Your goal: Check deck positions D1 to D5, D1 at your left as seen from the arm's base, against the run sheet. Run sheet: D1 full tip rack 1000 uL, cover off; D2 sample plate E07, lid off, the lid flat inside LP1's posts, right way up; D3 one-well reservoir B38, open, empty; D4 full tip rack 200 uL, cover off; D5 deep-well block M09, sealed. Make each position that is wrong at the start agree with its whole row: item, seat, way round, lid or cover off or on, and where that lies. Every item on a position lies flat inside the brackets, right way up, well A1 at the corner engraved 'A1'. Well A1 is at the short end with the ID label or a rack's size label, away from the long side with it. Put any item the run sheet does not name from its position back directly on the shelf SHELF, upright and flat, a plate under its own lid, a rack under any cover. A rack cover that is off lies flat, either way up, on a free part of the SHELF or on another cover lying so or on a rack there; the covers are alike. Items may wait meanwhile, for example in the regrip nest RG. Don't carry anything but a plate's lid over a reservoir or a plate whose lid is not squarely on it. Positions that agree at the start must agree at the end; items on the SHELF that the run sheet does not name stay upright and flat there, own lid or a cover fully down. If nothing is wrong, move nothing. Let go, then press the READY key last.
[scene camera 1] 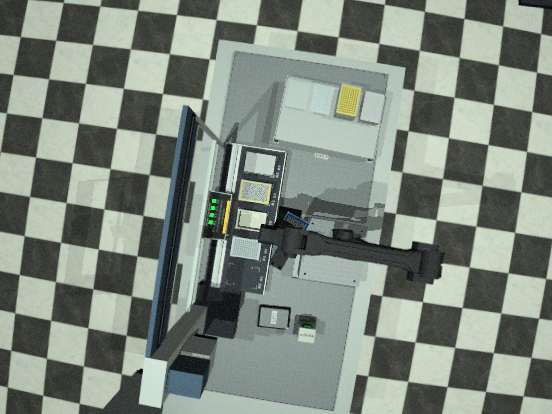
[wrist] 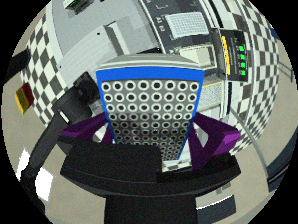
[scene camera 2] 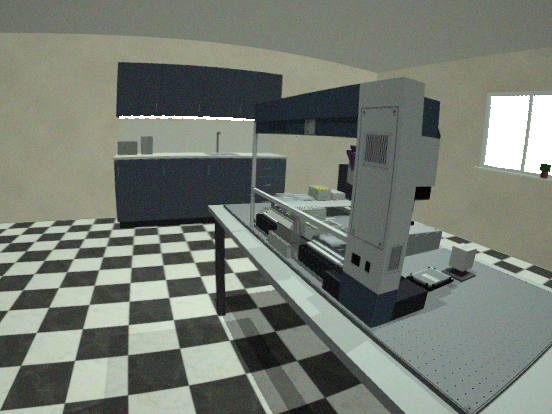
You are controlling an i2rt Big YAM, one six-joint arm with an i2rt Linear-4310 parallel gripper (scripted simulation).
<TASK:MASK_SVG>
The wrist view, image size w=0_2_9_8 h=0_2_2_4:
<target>gripper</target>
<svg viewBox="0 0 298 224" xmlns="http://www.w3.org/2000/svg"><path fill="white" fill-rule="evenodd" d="M241 134L236 127L196 111L193 122L208 134L208 140L205 146L202 147L192 123L187 139L193 171L162 174L161 149L158 146L113 143L113 136L109 126L107 126L101 142L93 141L93 135L107 123L105 112L63 129L56 141L60 149L66 154L60 175L80 188L106 198L104 224L198 224L196 198L222 187L241 174L235 155L231 156L229 152Z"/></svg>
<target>blue-framed tip rack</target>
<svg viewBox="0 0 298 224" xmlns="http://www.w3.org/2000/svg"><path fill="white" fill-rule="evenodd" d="M101 64L101 67L96 70L96 78L104 112L115 143L159 146L161 148L162 161L179 160L196 114L205 71L199 67L200 64L180 55L161 53L120 55Z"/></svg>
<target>clear plate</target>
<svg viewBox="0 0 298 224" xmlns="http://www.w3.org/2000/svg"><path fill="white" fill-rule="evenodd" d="M202 13L190 12L166 15L165 18L173 37L209 34Z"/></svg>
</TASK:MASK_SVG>
